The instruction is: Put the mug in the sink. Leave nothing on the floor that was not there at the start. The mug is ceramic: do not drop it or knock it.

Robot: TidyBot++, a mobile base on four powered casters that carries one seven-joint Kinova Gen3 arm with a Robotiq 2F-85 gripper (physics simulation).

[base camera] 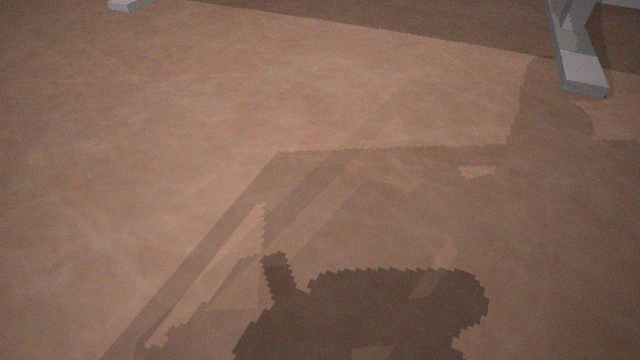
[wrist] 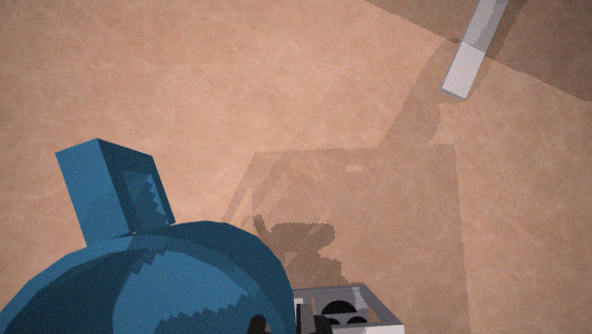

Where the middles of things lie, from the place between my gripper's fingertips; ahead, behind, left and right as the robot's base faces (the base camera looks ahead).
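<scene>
Relative to the blue mug [wrist: 196, 270], my hand is 2 cm below and 4 cm to the right.
</scene>
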